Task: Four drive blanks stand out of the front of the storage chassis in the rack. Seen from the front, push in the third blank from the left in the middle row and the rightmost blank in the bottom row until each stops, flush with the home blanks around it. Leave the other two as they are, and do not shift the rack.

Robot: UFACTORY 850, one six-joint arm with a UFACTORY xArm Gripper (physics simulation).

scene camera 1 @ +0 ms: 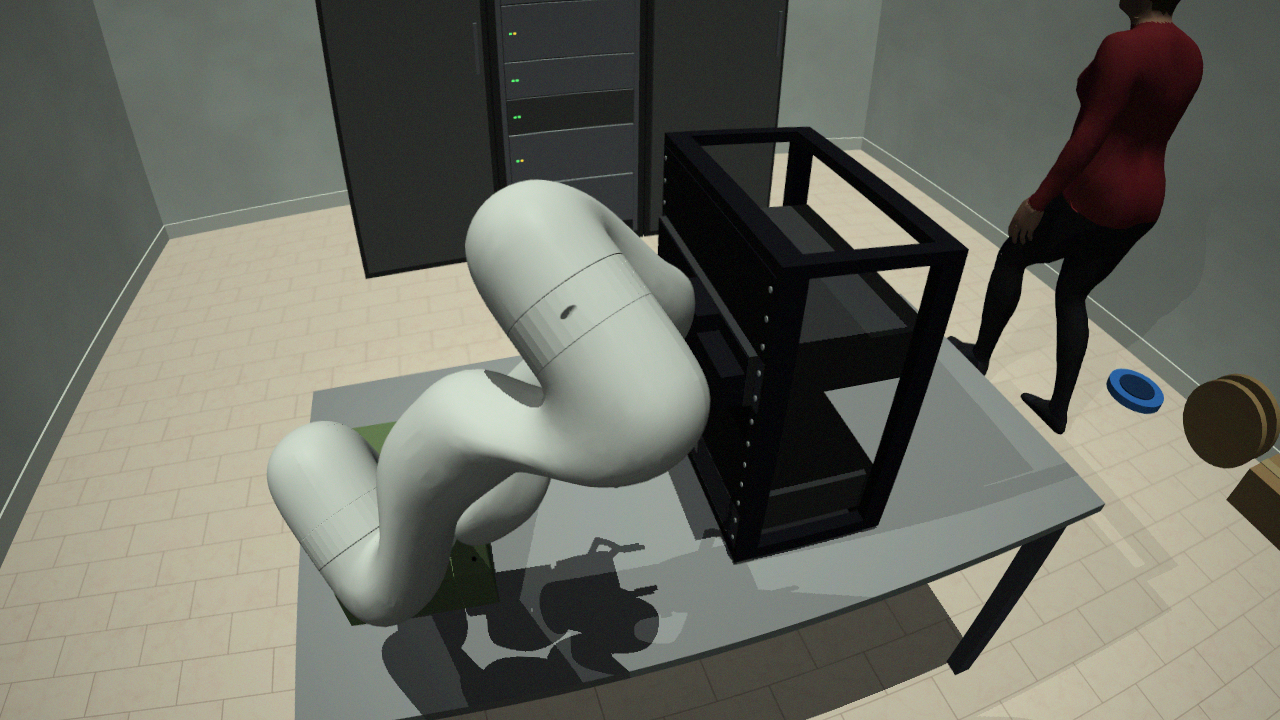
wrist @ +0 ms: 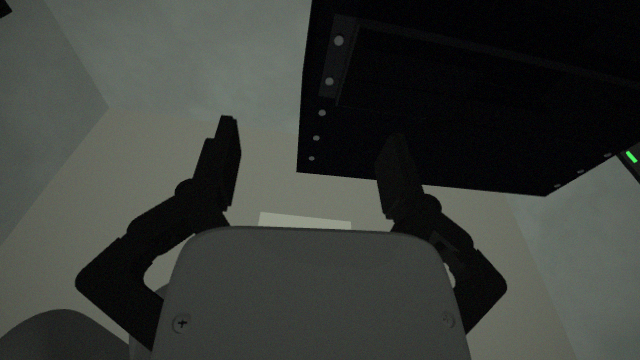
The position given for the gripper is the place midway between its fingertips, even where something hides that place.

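Note:
There's a black rack [scene camera 1: 785, 309] to be seen from the scene camera. The wrist view shows the rack [wrist: 524, 104] too, and the gripper [wrist: 313, 141] is there with it.

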